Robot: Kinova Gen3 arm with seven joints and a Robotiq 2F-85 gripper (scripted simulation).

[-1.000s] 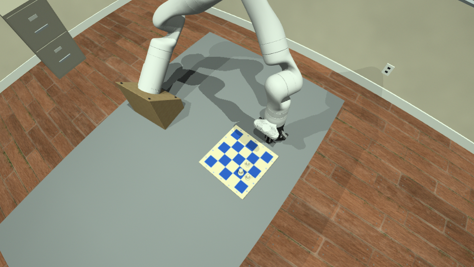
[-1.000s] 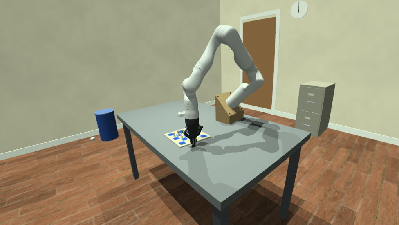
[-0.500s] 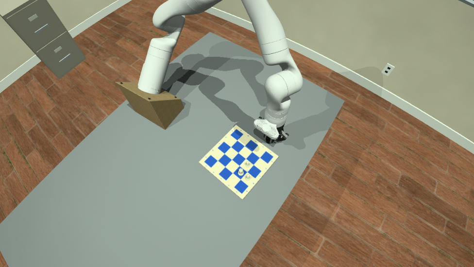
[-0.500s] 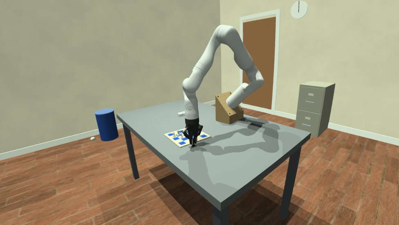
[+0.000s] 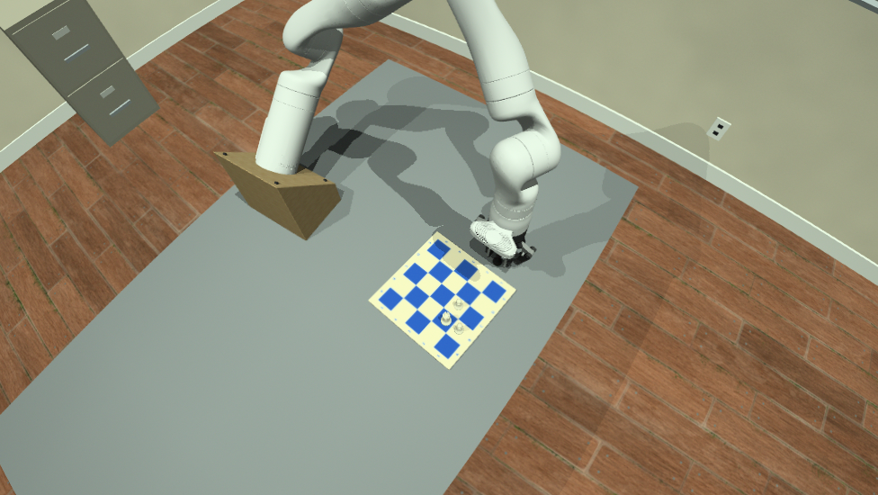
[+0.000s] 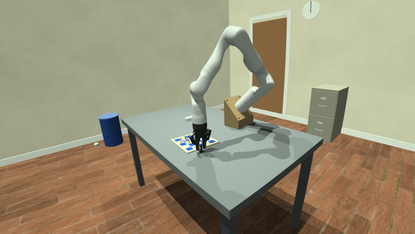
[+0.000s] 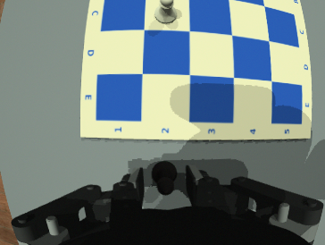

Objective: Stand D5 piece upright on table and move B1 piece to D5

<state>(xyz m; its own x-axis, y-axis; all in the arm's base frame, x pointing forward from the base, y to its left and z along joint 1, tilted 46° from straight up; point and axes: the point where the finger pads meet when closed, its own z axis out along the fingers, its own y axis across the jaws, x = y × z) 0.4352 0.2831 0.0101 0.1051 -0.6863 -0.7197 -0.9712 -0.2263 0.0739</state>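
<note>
The black pawn is 10 mm below my hand. Round my hand: chessboard (30 mm behind, 140 mm to the right, 30 mm below).
</note>
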